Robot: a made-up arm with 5 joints. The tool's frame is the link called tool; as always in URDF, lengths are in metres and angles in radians. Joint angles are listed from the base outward.
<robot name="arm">
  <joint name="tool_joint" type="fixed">
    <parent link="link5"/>
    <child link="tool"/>
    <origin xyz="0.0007 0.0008 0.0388" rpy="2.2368 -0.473 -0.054"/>
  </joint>
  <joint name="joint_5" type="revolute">
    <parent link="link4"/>
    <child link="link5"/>
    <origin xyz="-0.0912 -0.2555 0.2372" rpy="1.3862 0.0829 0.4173"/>
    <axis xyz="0 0 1"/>
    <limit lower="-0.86" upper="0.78"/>
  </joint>
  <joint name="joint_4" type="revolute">
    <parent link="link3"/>
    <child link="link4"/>
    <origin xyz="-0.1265 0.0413 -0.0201" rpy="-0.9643 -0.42 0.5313"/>
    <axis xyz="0 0 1"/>
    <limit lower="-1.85" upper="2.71"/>
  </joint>
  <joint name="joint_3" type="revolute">
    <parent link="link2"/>
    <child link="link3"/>
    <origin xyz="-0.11 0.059 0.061" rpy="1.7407 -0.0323 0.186"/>
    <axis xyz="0 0 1"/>
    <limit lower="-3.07" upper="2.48"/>
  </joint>
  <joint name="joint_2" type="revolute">
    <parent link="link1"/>
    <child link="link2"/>
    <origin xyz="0.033 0.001 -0.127" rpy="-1.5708 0 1.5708"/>
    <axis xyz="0 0 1"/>
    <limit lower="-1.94" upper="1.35"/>
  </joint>
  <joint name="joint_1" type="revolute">
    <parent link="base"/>
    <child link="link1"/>
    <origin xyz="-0.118 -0.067 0.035" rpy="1.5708 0 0"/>
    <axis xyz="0 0 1"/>
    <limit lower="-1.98" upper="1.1"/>
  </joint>
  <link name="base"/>
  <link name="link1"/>
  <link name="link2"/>
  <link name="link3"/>
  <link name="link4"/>
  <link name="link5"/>
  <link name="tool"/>
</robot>
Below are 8 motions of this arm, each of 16 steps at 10 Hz.
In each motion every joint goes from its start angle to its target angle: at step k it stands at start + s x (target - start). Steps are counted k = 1, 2, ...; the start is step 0. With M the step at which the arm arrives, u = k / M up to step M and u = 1 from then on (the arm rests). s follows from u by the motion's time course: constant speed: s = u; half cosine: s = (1 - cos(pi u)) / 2; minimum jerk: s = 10 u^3 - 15 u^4 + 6 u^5.
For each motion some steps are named. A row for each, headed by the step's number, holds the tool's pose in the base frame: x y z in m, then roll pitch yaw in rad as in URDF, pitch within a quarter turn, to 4 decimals.
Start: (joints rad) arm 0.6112 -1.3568 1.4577 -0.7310 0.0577
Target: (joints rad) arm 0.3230 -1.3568 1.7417 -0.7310 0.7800
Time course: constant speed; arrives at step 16
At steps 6, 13, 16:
6: 0.2797 0.1139 0.2663 2.2732 1.1593 -0.9794
13: 0.2888 0.0598 0.2310 3.0174 1.1499 -0.4216
16: 0.2900 0.0368 0.2151 -3.0201 1.0948 -0.2659

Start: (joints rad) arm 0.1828 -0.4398 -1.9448 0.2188 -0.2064
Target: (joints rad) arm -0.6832 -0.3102 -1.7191 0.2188 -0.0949
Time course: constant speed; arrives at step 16
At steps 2, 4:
2: -0.3557 -0.2173 -0.0726 -1.9067 -0.1743 -0.0664
4: -0.3679 -0.2174 -0.0494 -1.9167 -0.1046 -0.0772

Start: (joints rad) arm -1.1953 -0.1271 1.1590 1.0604 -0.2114
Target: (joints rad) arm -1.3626 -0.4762 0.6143 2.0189 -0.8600
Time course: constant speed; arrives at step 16
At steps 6, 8, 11, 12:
6: -0.4591 -0.1551 -0.0185 1.3893 -0.8106 2.0529
8: -0.4896 -0.1255 0.0245 1.4973 -0.8046 1.8246
11: -0.5219 -0.0749 0.0919 1.6323 -0.7565 1.5124
12: -0.5289 -0.0568 0.1146 1.6666 -0.7321 1.4196

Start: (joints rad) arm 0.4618 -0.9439 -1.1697 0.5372 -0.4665
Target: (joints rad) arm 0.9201 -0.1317 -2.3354 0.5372 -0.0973
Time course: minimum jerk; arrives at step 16
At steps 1, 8, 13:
1: -0.1278 -0.0607 -0.3284 -0.9805 -1.0989 -0.8210
8: -0.1635 -0.2187 -0.1741 -2.0855 -1.1166 0.1975
13: -0.2402 -0.2359 -0.0064 -2.4736 -0.8611 0.3153

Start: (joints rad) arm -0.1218 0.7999 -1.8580 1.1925 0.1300
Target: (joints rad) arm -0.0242 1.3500 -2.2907 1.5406 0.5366
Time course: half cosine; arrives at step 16
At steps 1, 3, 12, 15, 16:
1: -0.0927 0.0037 0.3089 -2.9816 0.1099 1.1905
3: -0.0837 0.0227 0.3088 -2.9698 0.1443 1.2055
12: 0.0131 0.1777 0.2414 -2.7900 0.4570 1.2640
15: 0.0315 0.1935 0.2210 -2.7563 0.5025 1.2536
16: 0.0328 0.1944 0.2195 -2.7541 0.5055 1.2526

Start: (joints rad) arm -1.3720 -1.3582 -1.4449 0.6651 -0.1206
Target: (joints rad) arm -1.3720 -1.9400 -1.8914 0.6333 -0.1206
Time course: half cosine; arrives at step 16
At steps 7, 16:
7: -0.4504 0.0423 0.1197 -1.6050 0.6923 -0.8659
16: -0.4389 0.1052 0.1043 -1.3094 0.9570 -0.8964

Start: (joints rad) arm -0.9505 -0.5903 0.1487 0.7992 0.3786
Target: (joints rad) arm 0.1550 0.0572 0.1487 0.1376 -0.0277
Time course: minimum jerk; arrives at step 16
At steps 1, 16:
1: -0.4216 -0.1034 -0.1523 0.5818 -1.0612 -2.8370
16: 0.0359 -0.2490 -0.2693 1.0943 -0.7869 -2.8148

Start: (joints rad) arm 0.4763 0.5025 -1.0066 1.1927 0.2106
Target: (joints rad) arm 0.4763 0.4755 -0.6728 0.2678 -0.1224
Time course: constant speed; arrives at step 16
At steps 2, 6, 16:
2: -0.3182 -0.1905 0.1133 2.1617 -0.2737 2.1129
6: -0.2894 -0.2531 0.0628 2.0843 -0.4756 2.0971
16: -0.1921 -0.3564 -0.0944 2.0275 -0.9978 2.0790

